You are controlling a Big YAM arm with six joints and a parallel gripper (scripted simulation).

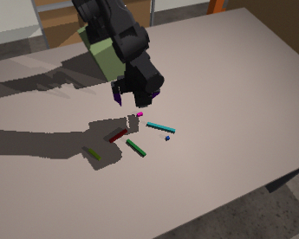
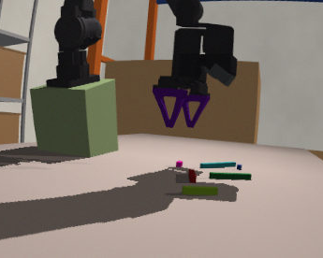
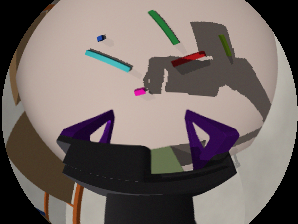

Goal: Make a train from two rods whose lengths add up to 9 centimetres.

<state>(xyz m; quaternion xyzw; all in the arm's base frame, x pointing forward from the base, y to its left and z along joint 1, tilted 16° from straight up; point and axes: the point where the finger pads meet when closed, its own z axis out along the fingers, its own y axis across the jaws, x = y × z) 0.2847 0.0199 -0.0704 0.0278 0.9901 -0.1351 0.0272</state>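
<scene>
My hand is 60 mm short of the red rod, 80 mm to the left of it and 90 mm above it. Round my hand: magenta rod 20 mm to the left, 90 mm below; then turquoise rod 70 mm ahead, 80 mm to the left, 90 mm below; then green rod 120 mm ahead, 30 mm to the right, 90 mm below.
</scene>
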